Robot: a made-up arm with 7 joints.
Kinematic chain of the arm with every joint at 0, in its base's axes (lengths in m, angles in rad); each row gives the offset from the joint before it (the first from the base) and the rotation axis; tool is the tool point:
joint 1: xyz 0 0 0.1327 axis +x
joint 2: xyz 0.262 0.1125 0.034 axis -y
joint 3: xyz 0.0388 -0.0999 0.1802 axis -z
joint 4: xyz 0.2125 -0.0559 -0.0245 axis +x
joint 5: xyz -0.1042 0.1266 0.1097 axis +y
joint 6: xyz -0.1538 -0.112 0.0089 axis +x
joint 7: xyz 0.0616 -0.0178 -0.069 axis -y
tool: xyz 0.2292 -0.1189 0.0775
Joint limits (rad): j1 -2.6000..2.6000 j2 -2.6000..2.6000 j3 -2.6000..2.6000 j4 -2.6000..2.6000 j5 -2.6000..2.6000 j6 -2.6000..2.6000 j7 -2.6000..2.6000
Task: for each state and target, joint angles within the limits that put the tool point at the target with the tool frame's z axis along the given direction. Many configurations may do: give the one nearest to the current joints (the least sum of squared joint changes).
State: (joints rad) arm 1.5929 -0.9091 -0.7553 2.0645 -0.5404 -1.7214 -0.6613
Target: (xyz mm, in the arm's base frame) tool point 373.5 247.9 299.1 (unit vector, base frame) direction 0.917 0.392 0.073
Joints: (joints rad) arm 1.9389 -0.9552 -0.9992 2.1178 -0.3680 -1.3319 -0.5300
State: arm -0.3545 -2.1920 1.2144 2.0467 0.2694 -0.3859 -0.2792
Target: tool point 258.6 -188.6 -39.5 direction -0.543 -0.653 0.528
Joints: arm 0.0141 -2.2185 1.1488 2.3796 0.1431 0.2976 -0.4432
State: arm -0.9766 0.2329 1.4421 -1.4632 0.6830 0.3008 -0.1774
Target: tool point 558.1 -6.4 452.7 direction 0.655 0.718 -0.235
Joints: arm -0.3089 -0.1393 0.9813 -1.3686 -0.0180 -0.1129 0.2523
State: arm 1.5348 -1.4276 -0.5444 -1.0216 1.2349 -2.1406 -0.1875
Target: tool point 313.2 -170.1 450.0 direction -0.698 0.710 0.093
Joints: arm 2.2816 -1.8464 -1.0496 -1.7236 0.5098 -2.3722 -0.4253
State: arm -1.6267 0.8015 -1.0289 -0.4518 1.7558 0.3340 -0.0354
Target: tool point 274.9 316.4 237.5 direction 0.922 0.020 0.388
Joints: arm -1.5693 0.2547 -0.5322 -0.5053 2.4786 0.6325 0.1047
